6 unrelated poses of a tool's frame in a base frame.
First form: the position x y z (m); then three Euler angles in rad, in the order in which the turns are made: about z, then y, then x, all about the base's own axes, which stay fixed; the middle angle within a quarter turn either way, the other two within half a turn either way.
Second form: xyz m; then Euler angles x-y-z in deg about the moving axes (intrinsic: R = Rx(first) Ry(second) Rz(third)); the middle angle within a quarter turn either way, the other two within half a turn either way. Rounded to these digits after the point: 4 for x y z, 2 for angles.
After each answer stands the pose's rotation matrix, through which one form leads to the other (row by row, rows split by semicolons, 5 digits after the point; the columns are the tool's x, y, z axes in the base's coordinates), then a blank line. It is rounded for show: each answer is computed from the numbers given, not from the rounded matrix.
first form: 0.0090, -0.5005, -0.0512, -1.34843, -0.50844, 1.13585
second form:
0.0090, -0.5005, -0.0512, 65.08, -29.13, -77.26
0.19264 0.85200 -0.48682; -0.50835 -0.33769 -0.79218; -0.83933 0.40008 0.36806

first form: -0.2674, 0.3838, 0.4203, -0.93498, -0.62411, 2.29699
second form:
-0.2674, 0.3838, 0.4203, 131.61, -35.76, -53.57
0.48189 0.65291 -0.58438; 0.27480 -0.74588 -0.60675; -0.83203 0.13180 -0.53885

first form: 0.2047, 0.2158, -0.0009, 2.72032, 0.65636, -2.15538
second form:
0.2047, 0.2158, -0.0009, -123.49, 37.61, 155.86
-0.72295 -0.32396 0.61024; 0.23874 0.71170 0.66066; -0.64833 0.62332 -0.43719

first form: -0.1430, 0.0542, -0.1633, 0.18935, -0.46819, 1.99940
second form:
-0.1430, 0.0542, -0.1633, 114.56, -26.83, 10.85
0.87644 -0.16797 -0.45127; -0.48134 -0.33092 -0.81167; -0.01300 0.92859 -0.37088

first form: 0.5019, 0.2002, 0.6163, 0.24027, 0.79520, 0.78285
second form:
0.5019, 0.2002, 0.6163, 44.85, 45.56, 13.77
0.68003 -0.16661 0.71400; 0.65782 0.56871 -0.49381; -0.32378 0.80549 0.49634

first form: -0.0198, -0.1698, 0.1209, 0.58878, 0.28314, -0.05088
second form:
-0.0198, -0.1698, 0.1209, -2.92, 16.22, 33.73
0.79851 -0.53323 0.27937; 0.54281 0.83843 0.04883; -0.26027 0.11265 0.95894

